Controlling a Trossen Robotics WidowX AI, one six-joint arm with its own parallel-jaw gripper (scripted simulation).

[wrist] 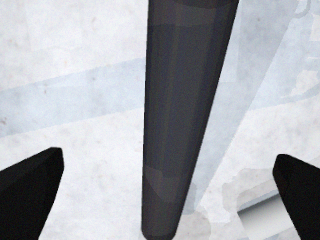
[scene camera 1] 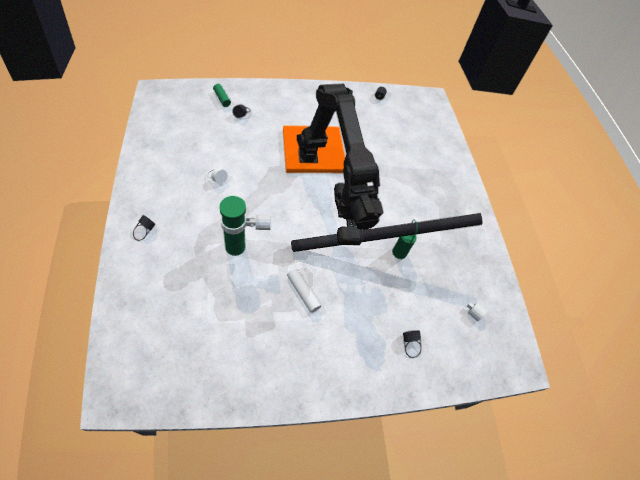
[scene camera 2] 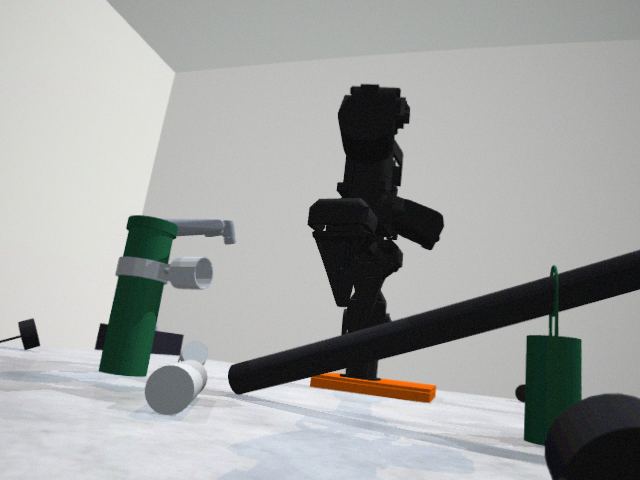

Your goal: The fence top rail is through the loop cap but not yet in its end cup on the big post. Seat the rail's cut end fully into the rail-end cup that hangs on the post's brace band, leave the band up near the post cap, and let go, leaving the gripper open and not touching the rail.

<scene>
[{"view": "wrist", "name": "my gripper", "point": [172, 161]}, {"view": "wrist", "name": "black top rail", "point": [185, 53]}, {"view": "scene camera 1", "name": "my gripper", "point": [342, 230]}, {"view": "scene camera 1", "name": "black top rail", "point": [471, 220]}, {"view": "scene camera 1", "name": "big green post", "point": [232, 208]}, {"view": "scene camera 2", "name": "my gripper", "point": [354, 313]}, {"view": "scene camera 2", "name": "black top rail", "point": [510, 306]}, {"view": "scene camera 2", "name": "grey rail-end cup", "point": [192, 273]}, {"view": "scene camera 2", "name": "small green post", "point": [553, 382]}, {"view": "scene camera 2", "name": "big green post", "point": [127, 349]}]
</scene>
